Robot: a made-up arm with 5 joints.
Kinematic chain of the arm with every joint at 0, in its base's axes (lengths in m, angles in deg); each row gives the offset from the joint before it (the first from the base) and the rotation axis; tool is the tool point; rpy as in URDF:
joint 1: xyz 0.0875 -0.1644 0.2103 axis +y
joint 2: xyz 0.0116 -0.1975 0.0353 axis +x
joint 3: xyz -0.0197 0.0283 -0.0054 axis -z
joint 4: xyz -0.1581 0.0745 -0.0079 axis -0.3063 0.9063 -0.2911
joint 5: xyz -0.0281 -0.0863 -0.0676 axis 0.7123 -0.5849 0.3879
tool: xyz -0.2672 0.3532 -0.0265 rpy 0 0 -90
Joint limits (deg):
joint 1: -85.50..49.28
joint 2: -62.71..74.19
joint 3: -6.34..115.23
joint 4: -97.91..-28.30
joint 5: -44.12..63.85
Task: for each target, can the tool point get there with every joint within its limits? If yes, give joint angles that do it. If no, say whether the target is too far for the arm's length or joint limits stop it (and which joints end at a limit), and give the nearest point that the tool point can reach.
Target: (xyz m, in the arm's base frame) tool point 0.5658 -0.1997 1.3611
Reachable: no: too far | nearest point 0.2940 -0.0775 0.7071 | short by 0.719 m
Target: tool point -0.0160 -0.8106 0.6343
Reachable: no: joint limits stop it (at a limit: joint 1, joint 2, joint 3, joint 4, joint 5) | nearest point 0.1880 -0.5591 0.6609 | short by 0.325 m
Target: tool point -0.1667 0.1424 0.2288
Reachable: yes | joints 4.99 28.13 9.78 -67.55 -11.61
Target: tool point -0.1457 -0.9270 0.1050
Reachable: no: joint limits stop it (at a limit: joint 2, joint 3, joint 5) | nearest point -0.3087 -0.6456 0.0314 | short by 0.333 m
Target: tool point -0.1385 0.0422 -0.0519
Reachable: yes | joints 6.62 -8.35 7.23 -84.72 -25.99
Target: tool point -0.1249 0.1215 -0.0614
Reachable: yes | joints -26.77 6.55 25.24 -37.30 25.19
